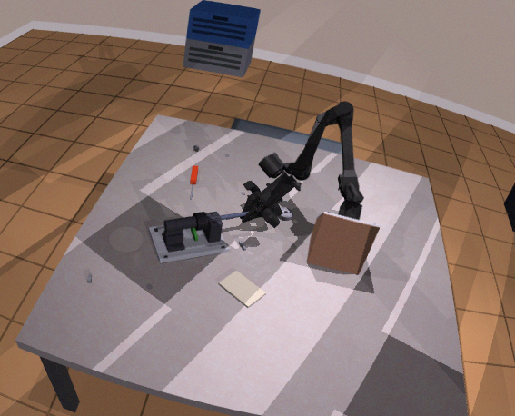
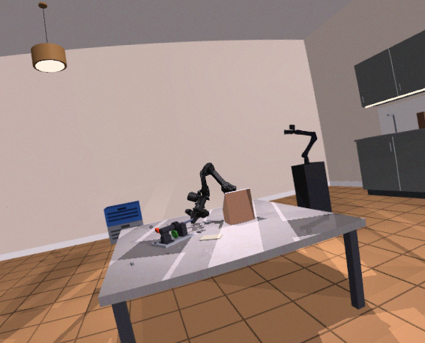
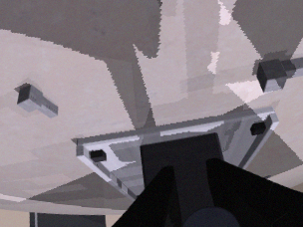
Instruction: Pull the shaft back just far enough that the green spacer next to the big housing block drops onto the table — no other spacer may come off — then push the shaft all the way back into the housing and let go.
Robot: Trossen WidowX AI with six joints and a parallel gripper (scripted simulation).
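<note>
The thin shaft is 5 cm ahead of my gripper tip, 4 cm to the left of it and 3 cm above it. Also, from my gripper tip: green spacer 13 cm ahead, 9 cm to the left, 2 cm below; then beige card 24 cm to the left, 7 cm behind, 5 cm below; then toothed disc 15 cm to the right, 13 cm behind, 5 cm below.
</note>
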